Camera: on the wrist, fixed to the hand. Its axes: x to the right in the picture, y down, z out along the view.
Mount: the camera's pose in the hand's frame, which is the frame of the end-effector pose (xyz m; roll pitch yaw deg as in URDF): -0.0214 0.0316 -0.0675 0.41 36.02 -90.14
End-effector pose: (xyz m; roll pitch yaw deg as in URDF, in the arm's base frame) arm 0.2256 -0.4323 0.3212 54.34 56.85 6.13
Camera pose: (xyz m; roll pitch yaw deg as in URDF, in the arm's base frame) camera 0.1948 -0.3619 0.3316 -89.74 33.04 -174.30
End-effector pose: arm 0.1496 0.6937 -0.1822 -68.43 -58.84 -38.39
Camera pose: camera 0.1455 0.6317 -0.2286 63.46 -16.00 -156.96
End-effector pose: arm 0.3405 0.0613 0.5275 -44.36 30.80 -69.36
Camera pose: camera 0.2983 0.1035 0.4780 -30.56 -7.22 -155.17
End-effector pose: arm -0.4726 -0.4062 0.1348 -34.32 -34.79 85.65
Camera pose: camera -0.4588 -0.3828 0.0622 35.29 1.46 -3.47
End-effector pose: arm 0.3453 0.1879 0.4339 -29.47 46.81 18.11
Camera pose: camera 0.2817 0.1611 0.3986 -46.51 4.39 -76.75
